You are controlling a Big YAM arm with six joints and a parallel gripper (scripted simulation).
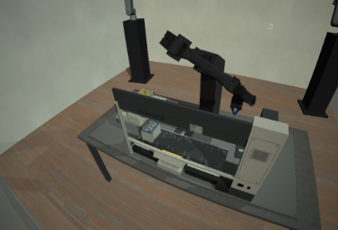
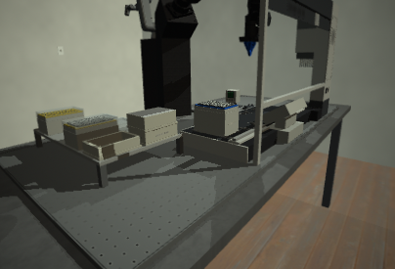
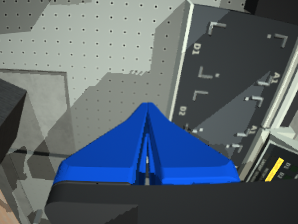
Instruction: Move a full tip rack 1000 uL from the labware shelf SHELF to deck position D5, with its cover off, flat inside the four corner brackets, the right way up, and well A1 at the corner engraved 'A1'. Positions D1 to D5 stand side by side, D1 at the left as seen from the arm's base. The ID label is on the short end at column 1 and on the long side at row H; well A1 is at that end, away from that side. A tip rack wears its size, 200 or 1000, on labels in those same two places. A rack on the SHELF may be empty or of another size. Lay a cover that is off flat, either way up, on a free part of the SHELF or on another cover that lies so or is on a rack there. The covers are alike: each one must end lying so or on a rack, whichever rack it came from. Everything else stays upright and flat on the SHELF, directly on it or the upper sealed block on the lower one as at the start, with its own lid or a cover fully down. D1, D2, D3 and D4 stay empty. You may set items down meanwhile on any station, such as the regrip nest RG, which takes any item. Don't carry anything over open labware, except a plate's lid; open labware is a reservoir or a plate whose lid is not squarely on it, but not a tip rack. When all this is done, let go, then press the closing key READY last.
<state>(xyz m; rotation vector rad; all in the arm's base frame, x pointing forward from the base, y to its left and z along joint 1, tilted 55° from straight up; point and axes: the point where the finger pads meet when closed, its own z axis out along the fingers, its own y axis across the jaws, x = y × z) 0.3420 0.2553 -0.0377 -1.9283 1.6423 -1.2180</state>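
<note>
The green-faced box is 230 mm below my hand, 140 mm behind it and 80 mm to the left of it. From my hand the other things lie so: dark gantry beam (310 mm to the right, 310 mm ahead, 190 mm above); then gantry post (650 mm to the right, 260 mm ahead, 80 mm below); then tip rack (560 mm to the right, 200 mm below, 90 mm ahead).
</note>
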